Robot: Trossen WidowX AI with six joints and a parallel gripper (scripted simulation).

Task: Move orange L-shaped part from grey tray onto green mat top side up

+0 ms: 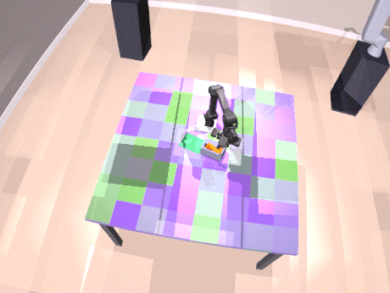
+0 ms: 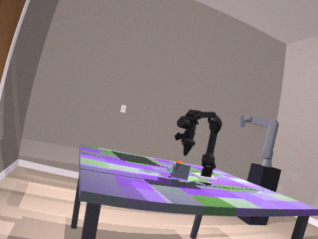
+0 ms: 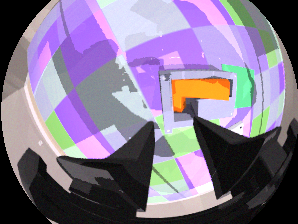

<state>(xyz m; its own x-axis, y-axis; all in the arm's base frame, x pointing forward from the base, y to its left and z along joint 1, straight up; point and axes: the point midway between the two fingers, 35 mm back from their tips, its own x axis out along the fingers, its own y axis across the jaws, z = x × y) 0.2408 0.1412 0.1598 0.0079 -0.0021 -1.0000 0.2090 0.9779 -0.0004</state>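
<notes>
Right now the orange L-shaped part is 10 cm below my gripper tip, 4 cm to the right of it and 1 cm behind it. Also, from my gripper tip: green mat 22 cm to the right, 16 cm below, 5 cm behind.
</notes>
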